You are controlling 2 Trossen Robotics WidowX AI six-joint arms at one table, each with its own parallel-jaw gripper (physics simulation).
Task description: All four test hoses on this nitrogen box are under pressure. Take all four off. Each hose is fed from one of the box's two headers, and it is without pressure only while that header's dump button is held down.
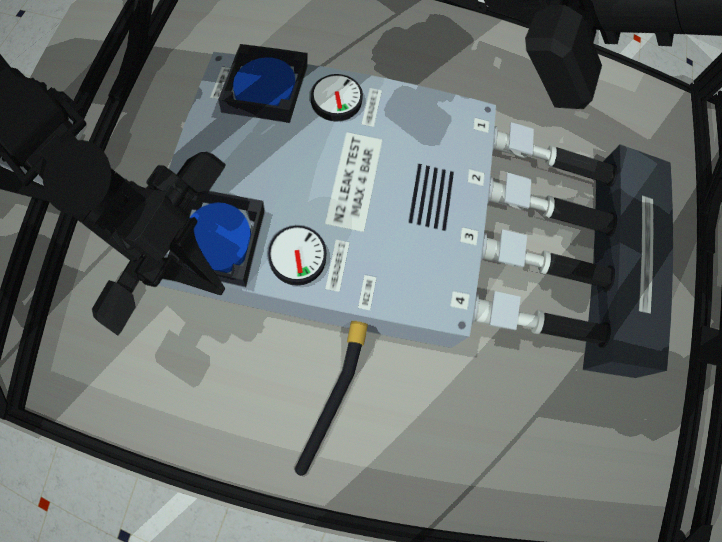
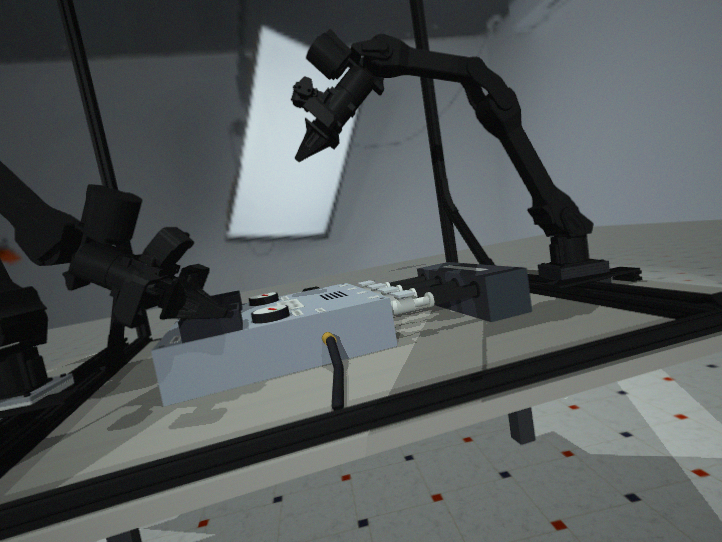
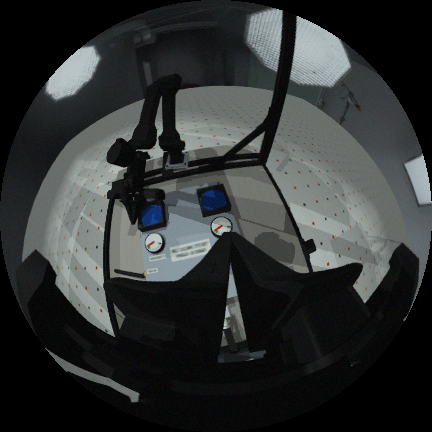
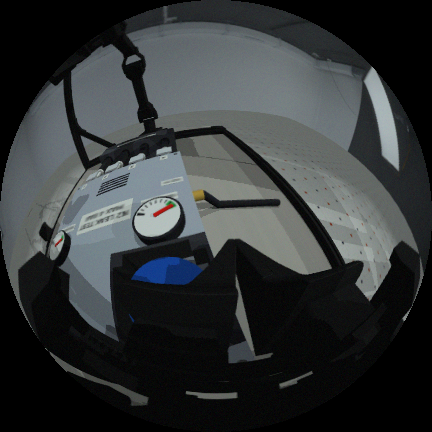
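Seen in the pictures: left gripper, fingertip midpoint: (image 2: 296,160) (image 3: 228,237); right gripper, fingertip midpoint: (image 1: 222,292) (image 2: 225,313) (image 3: 132,223) (image 4: 232,244); left arm's base, link origin: (image 2: 571,262) (image 4: 150,130); right arm's base, link origin: (image 2: 17,390) (image 3: 176,158).
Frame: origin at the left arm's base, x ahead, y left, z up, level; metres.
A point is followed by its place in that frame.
The grey nitrogen box (image 1: 391,269) {x 0.518, y 0.188, z 0.032 m} (image 2: 267,350) {x 0.612, y 0.266, z -0.005 m} lies on the table. It has two blue dump buttons, a far one (image 1: 263,81) {x 0.737, y 0.054, z 0.048 m} (image 3: 211,200) {x 0.732, y 0.058, z 0.048 m} and a near one (image 1: 221,237) {x 0.684, y 0.237, z 0.048 m} (image 3: 151,214) {x 0.691, y 0.237, z 0.048 m} (image 4: 167,270) {x 0.667, y 0.238, z 0.048 m}. Each button has a gauge (image 1: 337,97) {x 0.651, y 0.039, z 0.048 m} (image 1: 297,254) {x 0.607, y 0.220, z 0.048 m} beside it, and both needles point next to the green mark. Hoses 1 (image 1: 520,137) {x 0.443, y -0.029, z 0.029 m}, 2 (image 1: 518,189) {x 0.425, y 0.038, z 0.029 m}, 3 (image 1: 512,247) {x 0.409, y 0.107, z 0.029 m} and 4 (image 1: 505,310) {x 0.391, y 0.175, z 0.029 m} sit plugged into the box's numbered ports. My right gripper (image 1: 218,286) {x 0.654, y 0.288, z 0.062 m} (image 2: 227,308) {x 0.654, y 0.288, z 0.062 m} (image 4: 232,244) {x 0.654, y 0.288, z 0.062 m} is shut and empty, its tip at the edge of the near button's black housing. My left gripper (image 2: 301,155) {x 0.539, y 0.040, z 0.297 m} (image 3: 228,237) {x 0.539, y 0.040, z 0.297 m} is shut and empty, high above the box.
The four hoses run into a dark block (image 1: 614,258) {x 0.278, y 0.052, z 0.018 m} (image 2: 499,293) {x 0.224, y 0.169, z -0.002 m} at the right. A black supply hose (image 1: 327,409) {x 0.515, y 0.340, z -0.035 m} (image 2: 337,376) {x 0.512, y 0.345, z -0.034 m} with a yellow collar (image 1: 357,332) {x 0.522, y 0.255, z 0.001 m} leaves the box's front side. A black frame rail (image 2: 413,398) {x 0.432, y 0.461, z -0.029 m} runs along the table's front edge.
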